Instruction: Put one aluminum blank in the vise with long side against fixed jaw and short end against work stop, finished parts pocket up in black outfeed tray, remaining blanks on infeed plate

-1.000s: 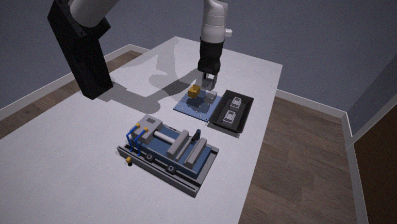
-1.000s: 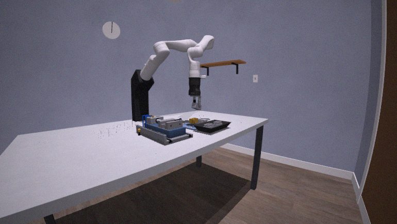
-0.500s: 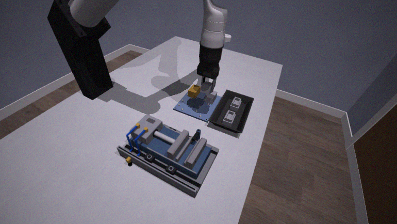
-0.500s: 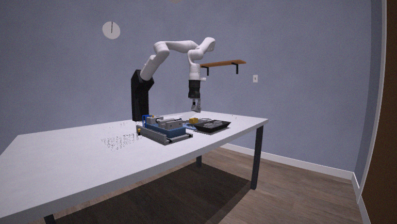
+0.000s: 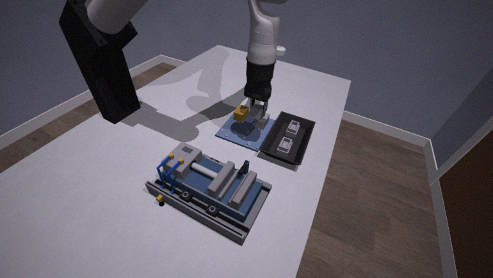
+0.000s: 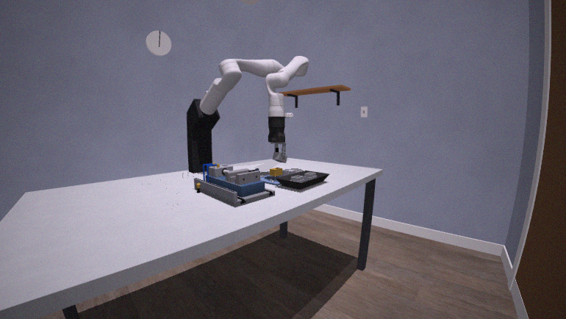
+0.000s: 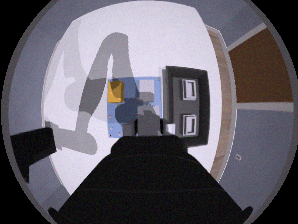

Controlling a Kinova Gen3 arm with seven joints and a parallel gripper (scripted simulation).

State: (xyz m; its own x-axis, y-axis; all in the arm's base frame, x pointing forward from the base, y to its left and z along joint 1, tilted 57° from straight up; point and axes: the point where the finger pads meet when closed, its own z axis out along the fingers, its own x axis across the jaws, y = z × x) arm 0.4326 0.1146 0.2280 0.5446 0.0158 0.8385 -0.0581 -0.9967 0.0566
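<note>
Now: hand 4 cm past the infeed plate, 4 cm to the right of it and 14 cm above it. Round my hand: black outfeed tray: 12 cm ahead, 2 cm to the left, 14 cm below; then gray aluminum blank: 3 cm below; then yellow brass blank: 8 cm behind, 9 cm to the left, 12 cm below.
</note>
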